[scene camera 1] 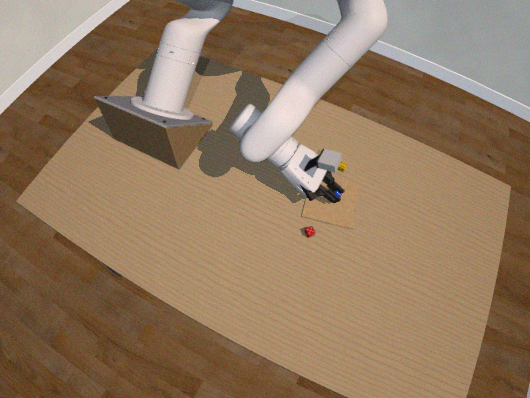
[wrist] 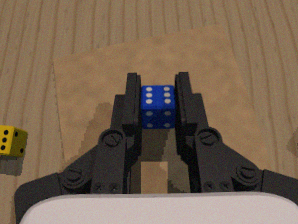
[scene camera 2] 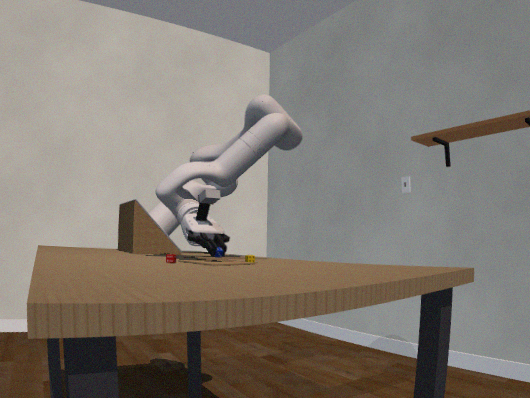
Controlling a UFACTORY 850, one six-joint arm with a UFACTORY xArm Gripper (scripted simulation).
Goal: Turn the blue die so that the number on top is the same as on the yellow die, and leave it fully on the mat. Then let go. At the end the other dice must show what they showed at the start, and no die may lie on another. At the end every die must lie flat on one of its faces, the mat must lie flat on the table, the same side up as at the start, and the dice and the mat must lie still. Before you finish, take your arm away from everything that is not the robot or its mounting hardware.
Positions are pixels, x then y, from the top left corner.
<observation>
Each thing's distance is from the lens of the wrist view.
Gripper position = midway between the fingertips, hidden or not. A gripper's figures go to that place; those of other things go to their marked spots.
gripper (wrist: pixel 157 90): 14 cm
blue die (wrist: pixel 158 105): 12 cm
tan mat (wrist: pixel 86 83): 18 cm
The marked spots on the blue die and the tan mat are 7 cm apart.
</observation>
